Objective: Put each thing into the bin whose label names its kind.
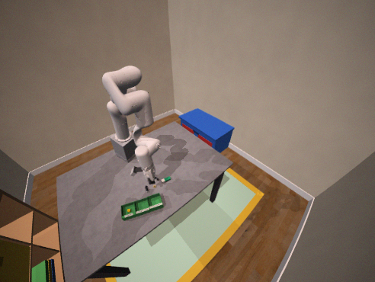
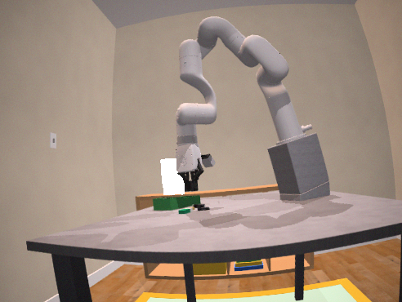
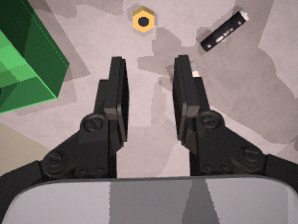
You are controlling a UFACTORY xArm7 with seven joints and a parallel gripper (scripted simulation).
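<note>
My hand is 9 cm above the yellow nut. Also, from my hand: black cylinder: 6 cm to the right, 8 cm below; then eraser-like block: 1 cm behind, 8 cm to the left, 8 cm below; then small black object: 5 cm behind, 3 cm to the left, 8 cm below.
</note>
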